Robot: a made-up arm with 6 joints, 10 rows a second.
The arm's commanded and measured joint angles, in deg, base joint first. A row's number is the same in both.
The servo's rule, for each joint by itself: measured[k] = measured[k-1] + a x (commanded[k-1-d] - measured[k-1]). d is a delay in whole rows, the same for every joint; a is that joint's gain. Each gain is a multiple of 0.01, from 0.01 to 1. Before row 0 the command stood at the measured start. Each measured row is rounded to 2 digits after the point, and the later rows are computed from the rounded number. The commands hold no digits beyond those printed.
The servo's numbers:
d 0
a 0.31 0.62 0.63 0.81 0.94 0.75
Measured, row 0:
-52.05 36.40 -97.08 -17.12 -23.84 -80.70
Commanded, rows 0 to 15:
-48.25 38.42 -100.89 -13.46 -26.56 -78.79
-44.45 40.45 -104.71 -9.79 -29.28 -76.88
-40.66 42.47 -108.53 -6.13 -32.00 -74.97
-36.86 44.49 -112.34 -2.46 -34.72 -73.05
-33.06 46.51 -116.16 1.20 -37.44 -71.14
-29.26 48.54 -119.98 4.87 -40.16 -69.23
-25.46 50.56 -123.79 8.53 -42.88 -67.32
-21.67 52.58 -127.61 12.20 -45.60 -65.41
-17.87 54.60 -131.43 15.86 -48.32 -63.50
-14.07 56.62 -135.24 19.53 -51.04 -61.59
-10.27 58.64 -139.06 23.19 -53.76 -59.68
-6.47 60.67 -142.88 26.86 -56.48 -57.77
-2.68 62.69 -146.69 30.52 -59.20 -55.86
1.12 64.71 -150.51 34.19 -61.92 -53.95
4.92 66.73 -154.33 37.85 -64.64 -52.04
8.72 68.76 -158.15 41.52 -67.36 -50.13
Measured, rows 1 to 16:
-50.87 37.65 -99.48 -14.16 -26.40 -79.27
-48.88 39.39 -102.77 -10.62 -29.11 -77.48
-46.33 41.30 -106.40 -6.98 -31.83 -75.60
-43.39 43.28 -110.14 -3.32 -34.55 -73.69
-40.19 45.28 -113.93 0.34 -37.27 -71.78
-36.80 47.30 -117.74 4.01 -39.99 -69.87
-33.28 49.32 -121.55 7.67 -42.71 -67.96
-29.68 51.34 -125.37 11.34 -45.43 -66.05
-26.02 53.36 -129.19 15.00 -48.15 -64.14
-22.32 55.38 -133.00 18.67 -50.87 -62.23
-18.58 57.40 -136.82 22.33 -53.59 -60.32
-14.83 59.43 -140.64 26.00 -56.31 -58.41
-11.06 61.45 -144.45 29.66 -59.03 -56.50
-7.28 63.47 -148.27 33.33 -61.75 -54.59
-3.50 65.49 -152.09 36.99 -64.47 -52.68
0.29 67.52 -155.91 40.66 -67.19 -50.77

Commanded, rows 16 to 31:
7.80 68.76 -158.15 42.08 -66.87 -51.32
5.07 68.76 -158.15 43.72 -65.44 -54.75
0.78 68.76 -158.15 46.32 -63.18 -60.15
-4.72 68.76 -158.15 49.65 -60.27 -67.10
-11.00 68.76 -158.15 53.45 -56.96 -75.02
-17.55 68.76 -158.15 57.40 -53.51 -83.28
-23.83 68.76 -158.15 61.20 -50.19 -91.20
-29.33 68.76 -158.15 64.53 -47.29 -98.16
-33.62 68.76 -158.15 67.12 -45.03 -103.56
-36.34 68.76 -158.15 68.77 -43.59 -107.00
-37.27 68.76 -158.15 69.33 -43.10 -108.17
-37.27 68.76 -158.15 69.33 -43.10 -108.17
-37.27 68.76 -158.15 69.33 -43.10 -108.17
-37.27 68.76 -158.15 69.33 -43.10 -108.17
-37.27 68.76 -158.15 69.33 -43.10 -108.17
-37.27 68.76 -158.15 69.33 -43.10 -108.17
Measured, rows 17 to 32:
2.62 68.29 -157.32 41.81 -66.89 -51.18
3.38 68.58 -157.84 43.36 -65.53 -53.86
2.57 68.69 -158.04 45.76 -63.32 -58.58
0.31 68.73 -158.11 48.91 -60.45 -64.97
-3.20 68.75 -158.14 52.59 -57.17 -72.51
-7.65 68.76 -158.15 56.49 -53.73 -80.59
-12.67 68.76 -158.15 60.31 -50.40 -88.55
-17.83 68.76 -158.15 63.73 -47.48 -95.76
-22.72 68.76 -158.15 66.48 -45.18 -101.61
-26.94 68.76 -158.15 68.33 -43.69 -105.65
-30.14 68.76 -158.15 69.14 -43.14 -107.54
-32.35 68.76 -158.15 69.29 -43.10 -108.01
-33.88 68.76 -158.15 69.32 -43.10 -108.13
-34.93 68.76 -158.15 69.33 -43.10 -108.16
-35.66 68.76 -158.15 69.33 -43.10 -108.17
-36.16 68.76 -158.15 69.33 -43.10 -108.17

